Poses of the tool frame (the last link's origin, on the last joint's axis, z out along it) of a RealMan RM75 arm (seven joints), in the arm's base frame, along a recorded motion.
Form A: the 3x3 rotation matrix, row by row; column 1 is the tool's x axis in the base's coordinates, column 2 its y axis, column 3 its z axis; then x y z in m. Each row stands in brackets.
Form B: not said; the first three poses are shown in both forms.
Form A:
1: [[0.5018, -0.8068, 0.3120], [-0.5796, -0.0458, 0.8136], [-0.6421, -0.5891, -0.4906]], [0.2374, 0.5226, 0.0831]
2: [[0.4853, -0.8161, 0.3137], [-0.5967, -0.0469, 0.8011], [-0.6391, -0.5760, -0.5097]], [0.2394, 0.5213, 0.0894]
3: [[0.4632, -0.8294, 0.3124], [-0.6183, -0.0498, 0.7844], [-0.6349, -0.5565, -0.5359]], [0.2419, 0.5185, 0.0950]
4: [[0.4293, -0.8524, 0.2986], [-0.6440, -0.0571, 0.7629], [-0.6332, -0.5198, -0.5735]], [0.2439, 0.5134, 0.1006]
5: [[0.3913, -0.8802, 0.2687], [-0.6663, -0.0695, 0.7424], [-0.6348, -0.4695, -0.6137]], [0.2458, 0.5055, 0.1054]
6: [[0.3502, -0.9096, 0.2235], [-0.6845, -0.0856, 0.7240], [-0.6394, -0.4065, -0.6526]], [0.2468, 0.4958, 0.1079]
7: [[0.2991, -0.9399, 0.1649], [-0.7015, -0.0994, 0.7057], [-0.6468, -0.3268, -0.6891]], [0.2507, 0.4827, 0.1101]
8: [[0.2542, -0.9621, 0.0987], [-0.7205, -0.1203, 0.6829], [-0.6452, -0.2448, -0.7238]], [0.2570, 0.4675, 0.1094]
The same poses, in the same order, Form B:
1:
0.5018, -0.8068, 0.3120, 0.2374
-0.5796, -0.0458, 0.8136, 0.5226
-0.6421, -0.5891, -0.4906, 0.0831
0, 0, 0, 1

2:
0.4853, -0.8161, 0.3137, 0.2394
-0.5967, -0.0469, 0.8011, 0.5213
-0.6391, -0.5760, -0.5097, 0.0894
0, 0, 0, 1

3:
0.4632, -0.8294, 0.3124, 0.2419
-0.6183, -0.0498, 0.7844, 0.5185
-0.6349, -0.5565, -0.5359, 0.0950
0, 0, 0, 1

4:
0.4293, -0.8524, 0.2986, 0.2439
-0.6440, -0.0571, 0.7629, 0.5134
-0.6332, -0.5198, -0.5735, 0.1006
0, 0, 0, 1

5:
0.3913, -0.8802, 0.2687, 0.2458
-0.6663, -0.0695, 0.7424, 0.5055
-0.6348, -0.4695, -0.6137, 0.1054
0, 0, 0, 1

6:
0.3502, -0.9096, 0.2235, 0.2468
-0.6845, -0.0856, 0.7240, 0.4958
-0.6394, -0.4065, -0.6526, 0.1079
0, 0, 0, 1

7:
0.2991, -0.9399, 0.1649, 0.2507
-0.7015, -0.0994, 0.7057, 0.4827
-0.6468, -0.3268, -0.6891, 0.1101
0, 0, 0, 1

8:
0.2542, -0.9621, 0.0987, 0.2570
-0.7205, -0.1203, 0.6829, 0.4675
-0.6452, -0.2448, -0.7238, 0.1094
0, 0, 0, 1

